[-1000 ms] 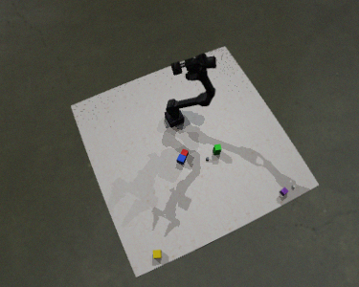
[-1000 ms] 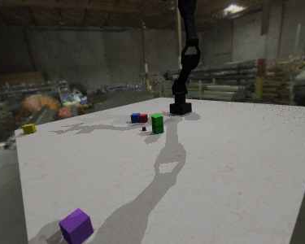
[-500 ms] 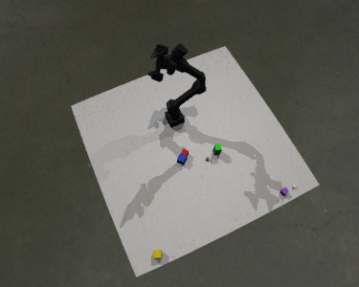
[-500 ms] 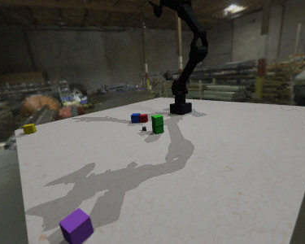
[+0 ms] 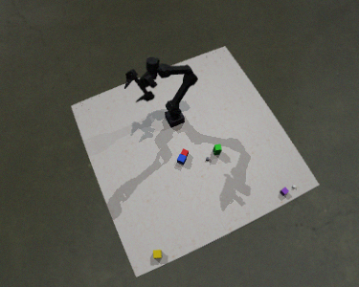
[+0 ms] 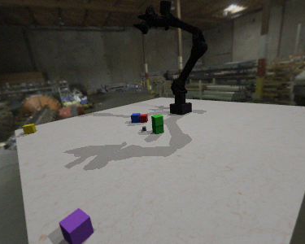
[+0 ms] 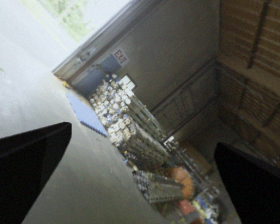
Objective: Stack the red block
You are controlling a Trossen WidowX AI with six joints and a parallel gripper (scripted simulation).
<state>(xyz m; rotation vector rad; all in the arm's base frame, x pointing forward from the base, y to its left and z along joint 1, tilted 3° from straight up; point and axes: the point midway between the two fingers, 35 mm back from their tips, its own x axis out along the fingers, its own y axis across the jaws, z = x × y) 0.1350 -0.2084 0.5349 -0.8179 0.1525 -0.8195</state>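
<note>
Right now my gripper tip is 140 mm short of the red block, 240 mm to the right of it and 580 mm above it. Also, from my gripper tip: yellow block: 720 mm ahead, 70 mm to the right, 580 mm below; then small grey cube: 210 mm ahead, 380 mm to the left, 590 mm below; then blue block: 170 mm ahead, 220 mm to the left, 580 mm below.
</note>
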